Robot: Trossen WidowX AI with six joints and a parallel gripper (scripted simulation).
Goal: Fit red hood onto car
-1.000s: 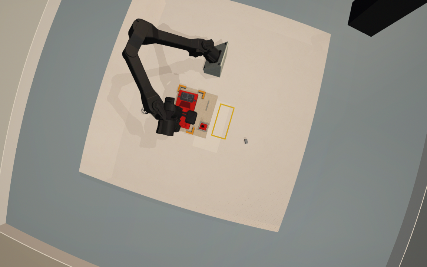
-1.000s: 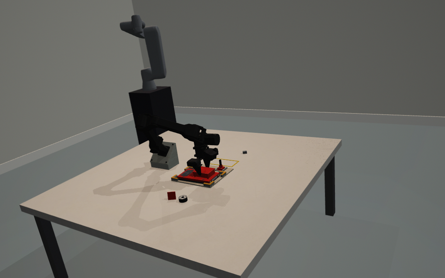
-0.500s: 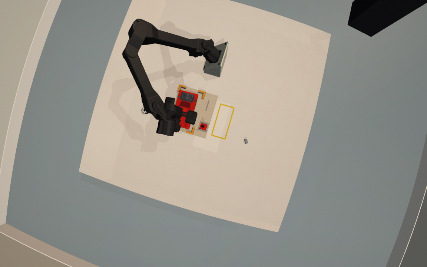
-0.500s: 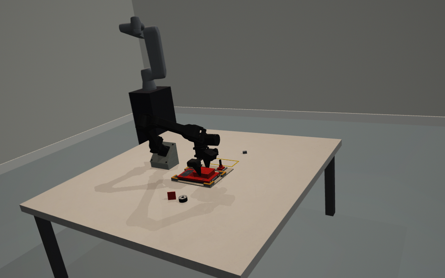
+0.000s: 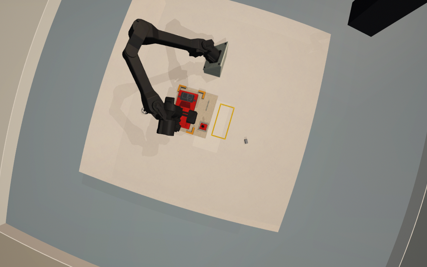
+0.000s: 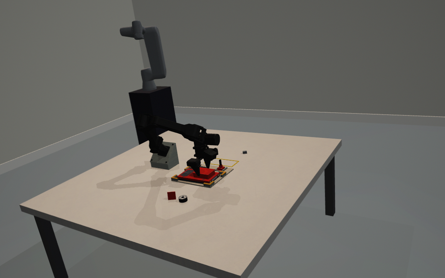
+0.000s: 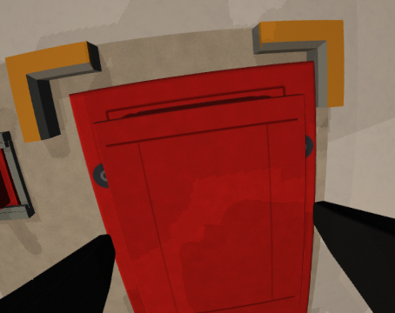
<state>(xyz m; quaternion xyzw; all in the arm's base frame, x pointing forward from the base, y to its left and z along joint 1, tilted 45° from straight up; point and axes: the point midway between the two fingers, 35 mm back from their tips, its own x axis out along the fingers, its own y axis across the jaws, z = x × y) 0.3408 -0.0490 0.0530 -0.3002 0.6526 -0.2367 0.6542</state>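
Now: the red hood right at my gripper tip. From my gripper tip the other things lie so: grey engine block (20 mm below); grey holder (130 mm to the left, 20 mm ahead, 10 mm below); wheel (220 mm to the right, 40 mm ahead, 30 mm below).
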